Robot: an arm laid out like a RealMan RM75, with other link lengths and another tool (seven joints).
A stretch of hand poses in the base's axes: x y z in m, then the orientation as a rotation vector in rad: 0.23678, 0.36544, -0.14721, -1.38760, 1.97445, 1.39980; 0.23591, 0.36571, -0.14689, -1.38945, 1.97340, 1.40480; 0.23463, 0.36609, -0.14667, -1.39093, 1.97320, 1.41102; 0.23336, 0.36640, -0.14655, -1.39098, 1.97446, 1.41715; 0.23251, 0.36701, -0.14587, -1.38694, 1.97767, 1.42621; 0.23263, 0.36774, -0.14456, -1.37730, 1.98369, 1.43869; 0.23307, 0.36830, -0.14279, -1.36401, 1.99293, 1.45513; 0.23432, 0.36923, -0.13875, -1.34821, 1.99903, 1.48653; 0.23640, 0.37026, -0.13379, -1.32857, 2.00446, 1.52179; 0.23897, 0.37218, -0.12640, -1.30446, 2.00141, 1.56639; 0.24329, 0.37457, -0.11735, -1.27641, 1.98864, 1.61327; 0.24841, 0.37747, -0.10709, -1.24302, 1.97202, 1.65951; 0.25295, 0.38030, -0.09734, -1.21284, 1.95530, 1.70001; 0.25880, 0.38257, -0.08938, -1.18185, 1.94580, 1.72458; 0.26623, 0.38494, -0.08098, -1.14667, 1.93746, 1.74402
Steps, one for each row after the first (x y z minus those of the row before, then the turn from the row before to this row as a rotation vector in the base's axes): -0.00087, 0.00027, 0.00032, 0.00142, 0.00262, 0.00307; -0.00128, 0.00038, 0.00022, 0.00131, 0.00392, 0.00320; -0.00127, 0.00031, 0.00012, 0.00080, 0.00474, 0.00211; -0.00085, 0.00061, 0.00068, 0.00166, 0.00793, 0.00017; 0.00012, 0.00073, 0.00131, 0.00254, 0.01202, -0.00266; 0.00044, 0.00056, 0.00177, 0.00259, 0.01664, -0.00386; 0.00125, 0.00093, 0.00404, 0.00927, 0.02496, -0.00022; 0.00208, 0.00103, 0.00496, 0.01160, 0.02754, -0.00131; 0.00257, 0.00192, 0.00739, 0.02055, 0.02968, -0.00089; 0.00432, 0.00239, 0.00905, 0.02821, 0.02679, -0.00264; 0.00512, 0.00290, 0.01026, 0.03158, 0.02558, -0.00623; 0.00454, 0.00283, 0.00975, 0.02895, 0.02204, -0.00571; 0.00585, 0.00227, 0.00796, 0.02022, 0.01594, -0.01194; 0.00743, 0.00237, 0.00840, 0.01911, 0.01427, -0.01666
